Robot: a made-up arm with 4 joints.
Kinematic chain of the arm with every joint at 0, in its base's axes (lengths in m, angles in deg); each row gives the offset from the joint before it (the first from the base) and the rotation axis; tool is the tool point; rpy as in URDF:
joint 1: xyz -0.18 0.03 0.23 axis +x
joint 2: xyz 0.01 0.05 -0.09 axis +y
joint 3: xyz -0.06 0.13 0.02 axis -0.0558 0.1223 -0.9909
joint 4: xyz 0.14 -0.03 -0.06 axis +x
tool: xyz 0.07 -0.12 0.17 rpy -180 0 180
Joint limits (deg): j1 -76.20..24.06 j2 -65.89..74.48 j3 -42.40..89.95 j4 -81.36..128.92
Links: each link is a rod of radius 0.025 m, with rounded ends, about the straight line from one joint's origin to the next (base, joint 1, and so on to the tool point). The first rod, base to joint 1, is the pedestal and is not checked.
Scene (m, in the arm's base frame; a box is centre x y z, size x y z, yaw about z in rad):
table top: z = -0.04
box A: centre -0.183 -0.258 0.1 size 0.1 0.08 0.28 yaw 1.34
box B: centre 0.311 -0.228 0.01 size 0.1 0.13 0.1 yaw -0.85
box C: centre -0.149 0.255 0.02 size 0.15 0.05 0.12 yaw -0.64
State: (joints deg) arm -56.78 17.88 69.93 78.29
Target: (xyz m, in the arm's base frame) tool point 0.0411 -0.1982 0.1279
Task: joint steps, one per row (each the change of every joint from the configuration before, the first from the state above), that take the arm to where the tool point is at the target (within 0.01 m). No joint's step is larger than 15 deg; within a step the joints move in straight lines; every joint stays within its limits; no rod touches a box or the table.
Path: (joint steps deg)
1: 5.99 -0.25 -11.41 -13.69
2: 5.99 -0.26 -11.41 -13.68
3: 5.99 -0.25 -11.40 -13.69
4: 4.92 -4.61 -13.94 10.49
5: 4.92 -4.62 -13.93 10.49
6: 4.92 -4.61 -13.93 10.48
7: -12.26 -7.13 3.87 13.05
8: -12.26 -7.13 3.87 13.04
9: -12.26 -7.13 3.86 13.04
10: -12.26 -7.13 3.87 13.04

